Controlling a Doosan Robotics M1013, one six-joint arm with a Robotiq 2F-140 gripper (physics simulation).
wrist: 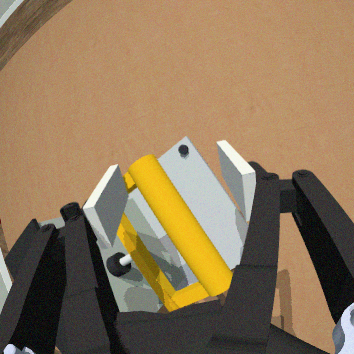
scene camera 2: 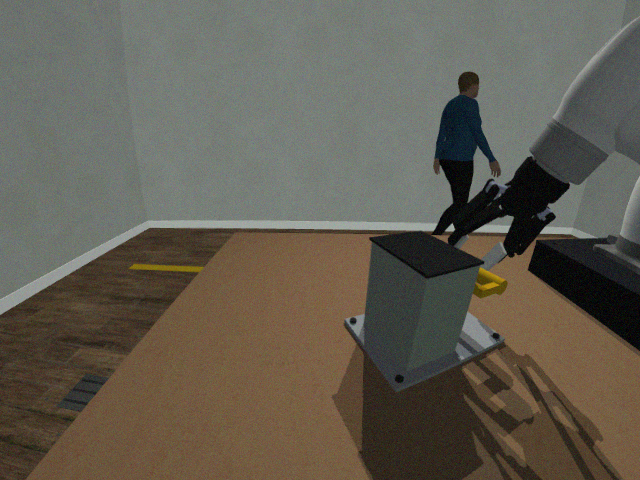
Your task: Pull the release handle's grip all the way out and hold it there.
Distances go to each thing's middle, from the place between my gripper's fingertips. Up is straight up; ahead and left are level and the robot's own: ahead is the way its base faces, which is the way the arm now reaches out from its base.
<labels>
Right now my hand is 70 mm short of the bolted metal plate (scene camera 2: 476, 337), 100 mm to the right of it and 90 mm above it.
</labels>
